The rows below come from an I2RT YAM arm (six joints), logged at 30 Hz.
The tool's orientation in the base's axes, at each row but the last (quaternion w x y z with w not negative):
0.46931, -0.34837, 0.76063, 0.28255
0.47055, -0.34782, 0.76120, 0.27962
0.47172, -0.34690, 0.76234, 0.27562
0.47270, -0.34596, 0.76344, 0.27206
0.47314, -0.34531, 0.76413, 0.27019
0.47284, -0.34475, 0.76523, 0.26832
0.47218, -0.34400, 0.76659, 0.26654
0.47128, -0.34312, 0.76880, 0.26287
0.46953, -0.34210, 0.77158, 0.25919
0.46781, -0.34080, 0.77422, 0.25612
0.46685, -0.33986, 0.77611, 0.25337
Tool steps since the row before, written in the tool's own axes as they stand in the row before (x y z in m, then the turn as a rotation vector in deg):
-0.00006, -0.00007, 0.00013, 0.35, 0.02, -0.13
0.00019, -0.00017, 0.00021, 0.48, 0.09, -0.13
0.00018, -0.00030, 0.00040, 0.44, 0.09, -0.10
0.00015, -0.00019, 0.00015, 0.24, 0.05, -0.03
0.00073, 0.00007, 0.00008, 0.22, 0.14, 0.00
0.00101, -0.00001, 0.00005, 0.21, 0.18, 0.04
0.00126, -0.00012, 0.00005, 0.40, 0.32, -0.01
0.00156, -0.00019, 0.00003, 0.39, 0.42, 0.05
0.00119, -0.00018, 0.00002, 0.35, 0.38, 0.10
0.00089, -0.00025, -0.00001, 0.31, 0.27, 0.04
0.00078, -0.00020, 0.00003, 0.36, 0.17, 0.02
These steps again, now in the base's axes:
0.00014, 0.00007, 0.00000, -0.19, -0.18, -0.26
0.00018, 0.00001, -0.00027, -0.29, -0.17, -0.38
0.00039, 0.00007, -0.00035, -0.26, -0.14, -0.35
0.00018, -0.00005, -0.00021, -0.13, -0.06, -0.20
-0.00024, -0.00010, -0.00069, -0.18, 0.03, -0.19
-0.00028, -0.00025, -0.00094, -0.19, 0.08, -0.19
-0.00028, -0.00039, -0.00117, -0.38, 0.08, -0.33
-0.00034, -0.00053, -0.00144, -0.42, 0.19, -0.34
-0.00024, -0.00044, -0.00110, -0.35, 0.21, -0.33
-0.00011, -0.00042, -0.00082, -0.29, 0.11, -0.27
-0.00009, -0.00033, -0.00073, -0.24, 0.02, -0.32

